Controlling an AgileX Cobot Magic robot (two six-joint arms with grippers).
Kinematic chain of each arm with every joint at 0, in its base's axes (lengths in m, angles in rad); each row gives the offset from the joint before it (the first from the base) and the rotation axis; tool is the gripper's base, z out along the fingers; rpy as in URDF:
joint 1: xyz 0 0 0.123 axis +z
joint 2: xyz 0 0 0 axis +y
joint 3: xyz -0.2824 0 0.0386 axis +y
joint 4: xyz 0.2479 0 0.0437 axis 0.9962 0 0.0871
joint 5: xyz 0 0 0 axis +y
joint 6: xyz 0.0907 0 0.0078 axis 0.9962 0 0.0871
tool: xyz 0 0 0 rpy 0 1.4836 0
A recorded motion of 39 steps. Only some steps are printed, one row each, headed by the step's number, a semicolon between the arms.
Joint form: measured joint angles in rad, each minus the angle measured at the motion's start. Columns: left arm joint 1, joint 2, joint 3, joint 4, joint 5, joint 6; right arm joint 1, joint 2, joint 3, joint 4, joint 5, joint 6.
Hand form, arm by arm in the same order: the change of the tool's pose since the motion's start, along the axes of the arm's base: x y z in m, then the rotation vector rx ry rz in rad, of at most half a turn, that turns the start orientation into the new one. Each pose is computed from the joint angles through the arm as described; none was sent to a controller.
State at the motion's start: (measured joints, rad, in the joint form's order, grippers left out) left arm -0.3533 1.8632 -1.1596 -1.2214 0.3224 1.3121; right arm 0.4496 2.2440 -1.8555 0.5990 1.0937 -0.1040
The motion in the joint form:
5: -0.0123 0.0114 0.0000 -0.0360 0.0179 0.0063; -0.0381 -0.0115 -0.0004 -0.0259 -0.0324 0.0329
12: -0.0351 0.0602 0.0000 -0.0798 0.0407 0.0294; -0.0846 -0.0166 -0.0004 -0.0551 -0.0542 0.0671
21: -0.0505 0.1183 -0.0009 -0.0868 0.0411 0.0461; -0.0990 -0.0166 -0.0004 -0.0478 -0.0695 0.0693
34: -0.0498 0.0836 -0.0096 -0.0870 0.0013 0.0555; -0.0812 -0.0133 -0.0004 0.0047 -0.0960 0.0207
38: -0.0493 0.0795 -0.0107 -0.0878 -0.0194 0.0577; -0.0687 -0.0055 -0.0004 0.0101 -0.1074 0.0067
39: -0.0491 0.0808 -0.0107 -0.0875 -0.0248 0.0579; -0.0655 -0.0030 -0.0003 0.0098 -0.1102 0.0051
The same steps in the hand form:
5: -0.0020 -0.0064 -0.0038 -0.0271 0.0265 -0.0091; 0.0117 -0.0172 0.0048 -0.0106 -0.0300 -0.0753
12: -0.0042 -0.0179 -0.0224 -0.0393 0.0831 -0.0370; 0.0239 -0.0388 0.0064 -0.0286 -0.0459 -0.1534
21: -0.0047 -0.0245 -0.0456 -0.0145 0.1295 -0.0576; 0.0281 -0.0444 0.0069 -0.0192 -0.0542 -0.1797
34: -0.0014 -0.0221 -0.0293 -0.0078 0.0651 -0.0341; 0.0264 -0.0330 0.0079 0.0278 -0.0782 -0.1516
38: 0.0001 -0.0206 -0.0273 0.0001 0.0495 -0.0189; 0.0252 -0.0270 0.0046 0.0308 -0.0859 -0.1355
39: 0.0006 -0.0202 -0.0278 0.0033 0.0479 -0.0149; 0.0249 -0.0256 0.0034 0.0300 -0.0868 -0.1324

